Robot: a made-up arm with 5 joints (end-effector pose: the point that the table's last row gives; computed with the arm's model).
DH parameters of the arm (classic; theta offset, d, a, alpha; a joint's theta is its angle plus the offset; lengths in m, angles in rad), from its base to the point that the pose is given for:
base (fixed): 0 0 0.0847 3.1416
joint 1: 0 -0.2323 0.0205 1.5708
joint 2: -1.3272 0 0.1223 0
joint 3: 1.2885 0 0.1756 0
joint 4: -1.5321 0.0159 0 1.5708
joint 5: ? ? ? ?
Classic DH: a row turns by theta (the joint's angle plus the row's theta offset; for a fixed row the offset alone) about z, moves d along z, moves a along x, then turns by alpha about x.
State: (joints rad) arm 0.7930 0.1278 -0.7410 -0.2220 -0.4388
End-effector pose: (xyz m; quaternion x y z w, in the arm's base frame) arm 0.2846 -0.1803 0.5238 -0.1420 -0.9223 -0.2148 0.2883
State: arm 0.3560 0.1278 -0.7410 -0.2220 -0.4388
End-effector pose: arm 0.3421 -0.0787 0.5238 0.0613 -0.9311 -0.1472 0.3281
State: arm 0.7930 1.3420 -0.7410 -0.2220 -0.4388
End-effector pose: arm 0.3629 -0.2598 0.1015 -0.0854 -0.5547 -0.4944 0.6637
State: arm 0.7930 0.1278 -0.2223 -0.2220 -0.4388
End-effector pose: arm 0.3275 -0.2239 0.3994 -0.1232 -0.8003 -0.3506 0.4706
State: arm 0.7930 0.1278 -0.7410 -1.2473 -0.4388
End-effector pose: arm 0.2203 -0.1151 0.5445 0.1506 0.9780 -0.0862 0.1158
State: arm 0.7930 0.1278 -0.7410 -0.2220 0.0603
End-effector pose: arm 0.2846 -0.1803 0.5238 -0.3653 -0.8586 -0.1369 0.3325
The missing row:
joint 5: -0.0487 -0.0957 0 0
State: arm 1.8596 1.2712 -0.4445 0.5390 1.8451
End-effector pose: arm 0.0185 -0.2786 0.0210 -0.0990 0.0260 -0.0314 0.9943
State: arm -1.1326 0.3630 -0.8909 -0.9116 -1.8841
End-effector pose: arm 0.1768 0.2339 0.5219 0.9971 -0.0380 -0.0256 0.0604
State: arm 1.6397 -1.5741 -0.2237 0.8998 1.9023
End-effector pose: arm 0.1064 0.0835 0.5057 -0.9294 0.1651 0.0352 0.3282
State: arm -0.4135 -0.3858 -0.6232 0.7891 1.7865
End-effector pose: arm 0.2471 0.0886 0.5264 -0.4798 -0.6155 0.5502 0.2971
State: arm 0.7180 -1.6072 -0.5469 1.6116 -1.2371
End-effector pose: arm 0.0051 0.0906 0.4496 0.2439 -0.8359 -0.4143 0.2649
